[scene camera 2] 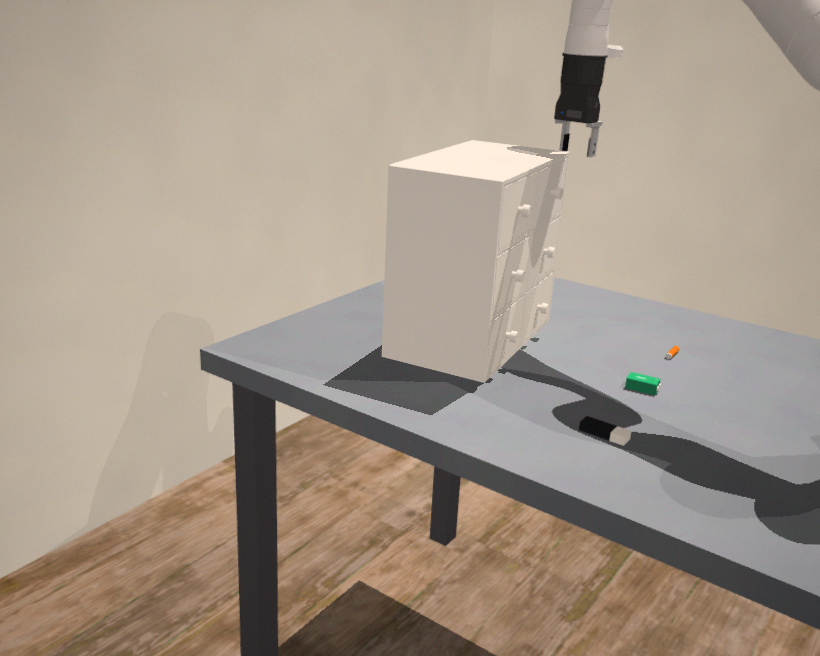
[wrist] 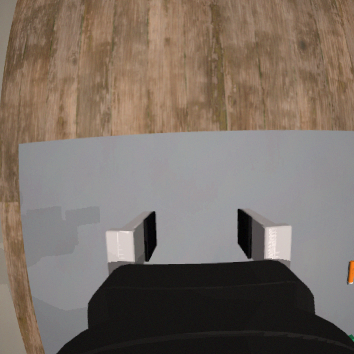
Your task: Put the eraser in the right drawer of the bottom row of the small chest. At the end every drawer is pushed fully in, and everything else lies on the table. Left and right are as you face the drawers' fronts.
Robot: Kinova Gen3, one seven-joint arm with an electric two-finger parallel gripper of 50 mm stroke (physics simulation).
my gripper: scene camera 2; wrist
eraser: scene camera 2 592,426; not seen in the wrist view (out of frame)
white chest: scene camera 2 444,208
same spot on my gripper: (wrist: pixel 259 238) = (scene camera 2: pixel 597 128)
